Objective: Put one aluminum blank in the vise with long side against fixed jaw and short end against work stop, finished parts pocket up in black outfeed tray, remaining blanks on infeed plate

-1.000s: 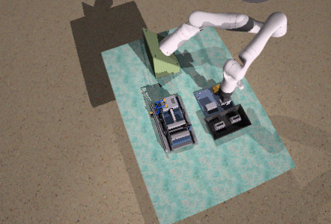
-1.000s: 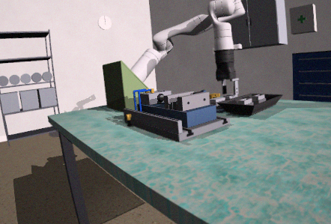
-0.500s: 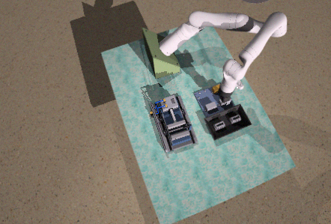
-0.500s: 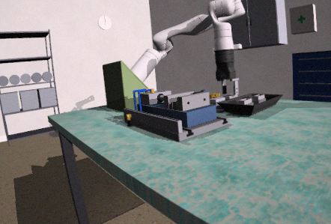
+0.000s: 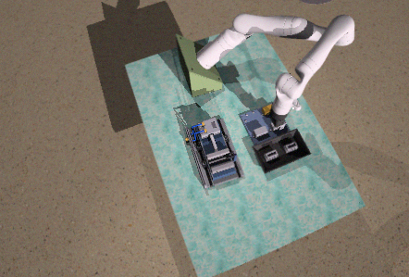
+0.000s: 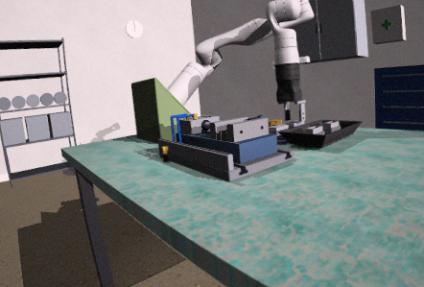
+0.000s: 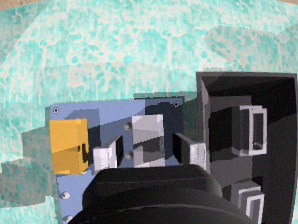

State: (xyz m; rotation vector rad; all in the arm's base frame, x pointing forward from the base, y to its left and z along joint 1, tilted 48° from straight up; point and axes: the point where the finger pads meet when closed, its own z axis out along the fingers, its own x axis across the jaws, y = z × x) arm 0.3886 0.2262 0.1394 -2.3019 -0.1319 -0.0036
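The gray blank lies 4 cm below my hand. Round my hand: yellow brass blank (9 cm behind, 1 cm to the right, 4 cm below); blue infeed plate (3 cm behind, 5 cm to the right, 6 cm below); vise (4 cm ahead, 32 cm to the right, 3 cm below).
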